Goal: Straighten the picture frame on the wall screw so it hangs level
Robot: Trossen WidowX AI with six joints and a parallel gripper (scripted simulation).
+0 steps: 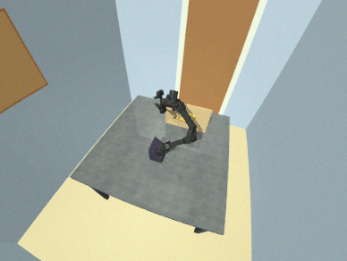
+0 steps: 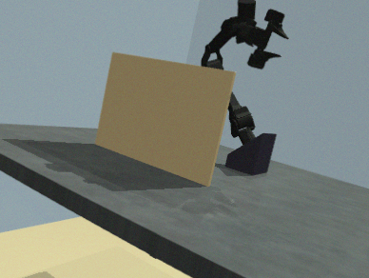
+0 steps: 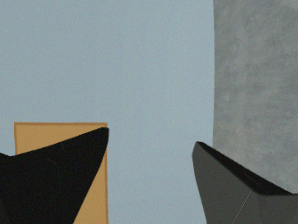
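Right now the picture frame is 290 mm to the right of my gripper tip, 260 mm below it and 150 mm ahead of it. Round my gripper tip: wall board 290 mm to the right, 280 mm below, 160 mm ahead.
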